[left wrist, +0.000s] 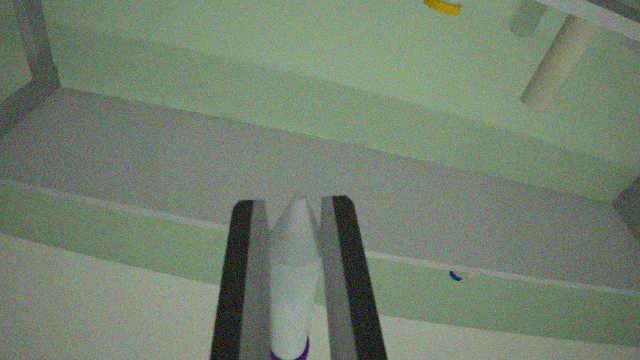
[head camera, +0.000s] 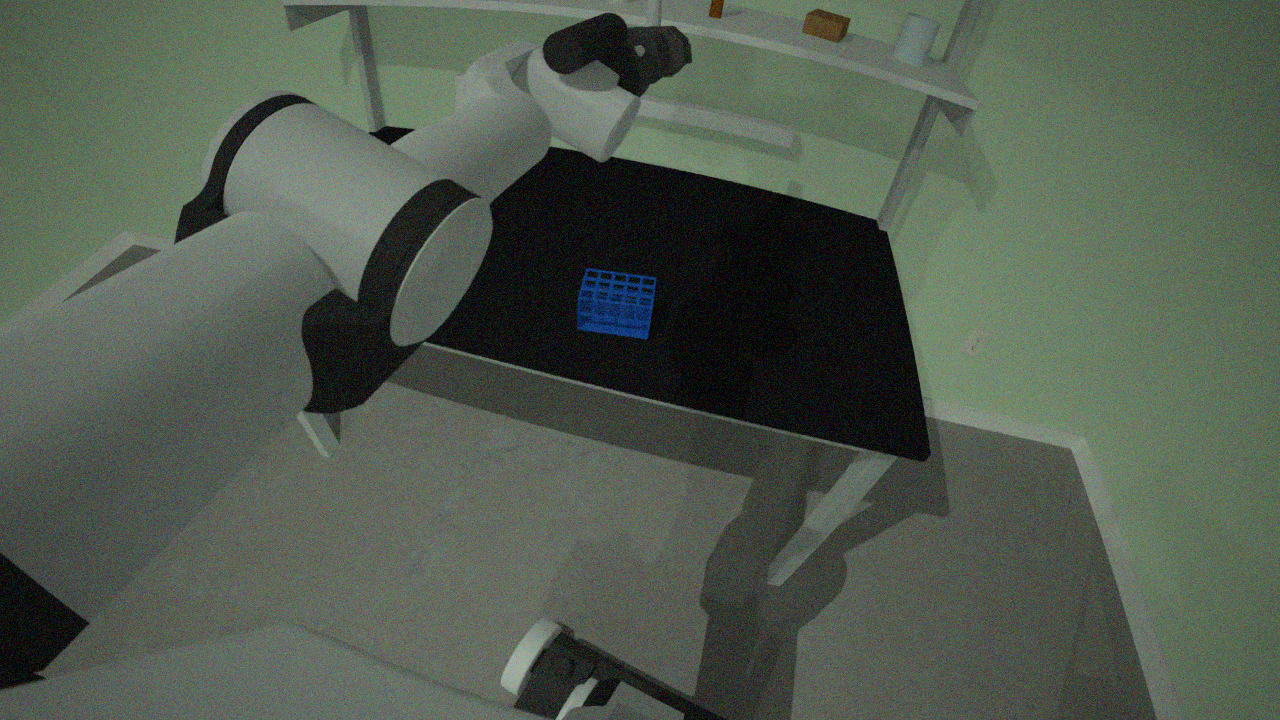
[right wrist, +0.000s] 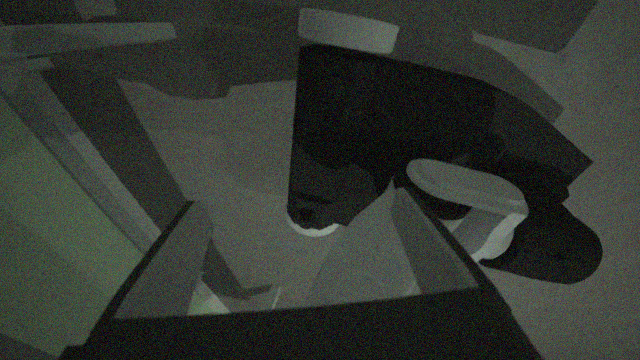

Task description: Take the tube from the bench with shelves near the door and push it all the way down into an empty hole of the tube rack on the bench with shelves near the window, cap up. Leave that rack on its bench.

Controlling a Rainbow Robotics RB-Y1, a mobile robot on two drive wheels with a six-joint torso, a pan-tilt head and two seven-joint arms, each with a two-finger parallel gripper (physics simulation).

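Frame: origin at the robot's base, x ahead, y left, z up, level; millimetres.
Seen in the pictures: left gripper, fingertip midpoint: [left wrist: 294, 218]; right gripper, fingertip midpoint: [right wrist: 302, 206].
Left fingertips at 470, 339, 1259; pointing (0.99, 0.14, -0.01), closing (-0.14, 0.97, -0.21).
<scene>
Pixels of each thing's top centre, then the offset from my left fingertips to it, as dx, dy, dz. "spot": a spot on its surface instead. Level surfaces: height alone.
- tube at a spot on its surface: [left wrist: 295, 295] [head camera: 651, 24] spot: -13, +2, +22
- blue tube rack at its top centre: [head camera: 618, 287] +2, +15, -421
- black bench top at its surface level: dz -496
- brown box at a spot on its surface: [head camera: 825, 25] spot: +514, -122, -12
- pale cylinder at a spot on its surface: [head camera: 916, 39] spot: +559, -299, +11
My left gripper [head camera: 664, 51] [left wrist: 294, 218] is shut on the tube [head camera: 654, 11] [left wrist: 295, 295], a pale tube with a conical tip. Its purple cap [left wrist: 290, 356] shows at the bottom edge of the left wrist view. In the head view the tube rises above the gripper, in front of the shelf, its top cut off by the picture edge. The blue tube rack [head camera: 616, 304] stands on the black bench top [head camera: 805, 313], below and nearer than the left gripper. The holes that can be made out look empty. My right gripper [right wrist: 302, 206] is open, with no object between its fingers.
A shelf [head camera: 872, 69] runs above the bench's back, holding an orange item [head camera: 716, 8], a brown box [head camera: 825, 25] and a pale cylinder [head camera: 916, 39]. In the right wrist view, the robot's dark base [right wrist: 400, 110] lies beyond the fingers.
</scene>
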